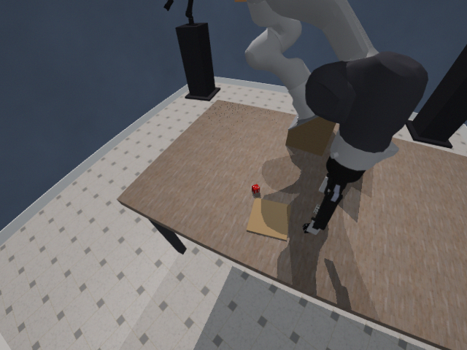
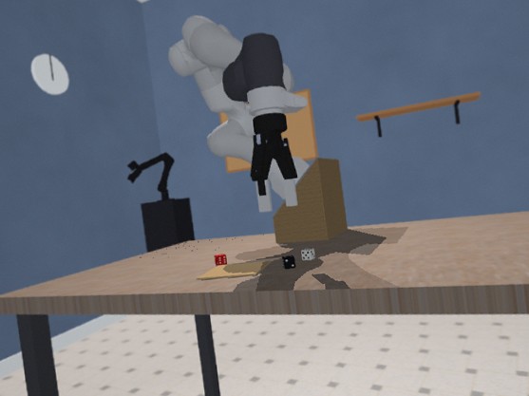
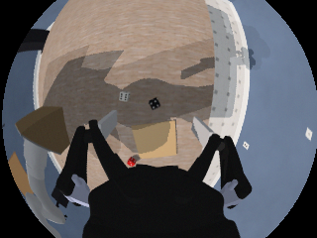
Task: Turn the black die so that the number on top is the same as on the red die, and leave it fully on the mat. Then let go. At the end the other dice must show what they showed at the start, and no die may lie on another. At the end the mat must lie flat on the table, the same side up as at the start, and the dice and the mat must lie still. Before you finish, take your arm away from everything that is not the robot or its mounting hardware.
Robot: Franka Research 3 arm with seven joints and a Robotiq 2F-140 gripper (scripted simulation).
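The black die lies 130 mm below my hand. Also, from my hand: white die (80 mm behind, 30 mm to the left, 130 mm below); then red die (110 mm behind, 210 mm to the right, 130 mm below); then tan mat (10 mm behind, 130 mm to the right, 140 mm below).
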